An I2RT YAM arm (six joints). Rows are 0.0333 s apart.
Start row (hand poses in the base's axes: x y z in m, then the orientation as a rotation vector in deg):
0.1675, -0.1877, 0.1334, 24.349, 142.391, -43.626
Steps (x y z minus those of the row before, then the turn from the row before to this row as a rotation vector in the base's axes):
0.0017, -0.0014, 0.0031, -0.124, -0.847, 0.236
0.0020, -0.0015, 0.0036, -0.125, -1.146, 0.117
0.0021, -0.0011, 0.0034, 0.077, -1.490, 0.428
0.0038, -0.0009, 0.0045, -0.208, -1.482, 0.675
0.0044, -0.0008, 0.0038, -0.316, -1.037, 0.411
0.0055, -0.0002, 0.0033, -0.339, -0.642, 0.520
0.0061, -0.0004, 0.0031, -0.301, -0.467, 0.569
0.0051, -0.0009, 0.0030, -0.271, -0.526, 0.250
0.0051, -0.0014, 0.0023, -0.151, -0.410, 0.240
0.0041, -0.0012, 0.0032, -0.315, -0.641, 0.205
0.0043, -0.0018, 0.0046, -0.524, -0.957, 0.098
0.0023, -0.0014, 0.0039, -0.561, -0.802, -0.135
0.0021, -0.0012, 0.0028, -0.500, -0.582, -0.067
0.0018, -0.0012, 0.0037, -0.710, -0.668, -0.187
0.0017, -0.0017, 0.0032, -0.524, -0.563, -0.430
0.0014, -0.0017, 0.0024, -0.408, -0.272, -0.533
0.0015, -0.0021, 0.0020, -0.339, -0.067, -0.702
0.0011, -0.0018, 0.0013, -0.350, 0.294, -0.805
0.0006, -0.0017, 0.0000, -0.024, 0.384, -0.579
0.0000, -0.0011, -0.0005, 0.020, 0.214, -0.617
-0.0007, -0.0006, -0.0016, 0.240, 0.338, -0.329
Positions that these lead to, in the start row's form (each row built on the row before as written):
0.1692, -0.1891, 0.1365, 24.241, 141.553, -43.351
0.1712, -0.1906, 0.1401, 24.365, 140.433, -43.009
0.1733, -0.1917, 0.1435, 24.268, 139.100, -42.166
0.1771, -0.1926, 0.1480, 23.750, 137.650, -41.561
0.1815, -0.1934, 0.1518, 23.396, 136.555, -41.365
0.1870, -0.1936, 0.1551, 22.795, 135.823, -41.289
0.1931, -0.1940, 0.1582, 22.106, 135.272, -41.208
0.1982, -0.1949, 0.1612, 21.833, 134.667, -41.219
0.2033, -0.1963, 0.1635, 21.593, 134.223, -41.137
0.2074, -0.1975, 0.1667, 21.387, 133.489, -41.179
0.2117, -0.1993, 0.1713, 21.303, 132.363, -41.399
0.2140, -0.2007, 0.1752, 21.432, 131.358, -41.823
0.2161, -0.2019, 0.1780, 21.445, 130.587, -42.216
0.2179, -0.2031, 0.1817, 21.523, 129.636, -42.869
0.2196, -0.2048, 0.1849, 21.938, 128.857, -43.472
0.2210, -0.2065, 0.1873, 22.437, 128.396, -44.100
0.2225, -0.2086, 0.1893, 23.101, 128.148, -44.811
0.2236, -0.2104, 0.1906, 23.767, 128.220, -45.719
0.2242, -0.2121, 0.1906, 24.302, 128.538, -46.190
0.2242, -0.2132, 0.1901, 24.956, 128.717, -46.568
0.2235, -0.2138, 0.1885, 25.343, 129.132, -46.606

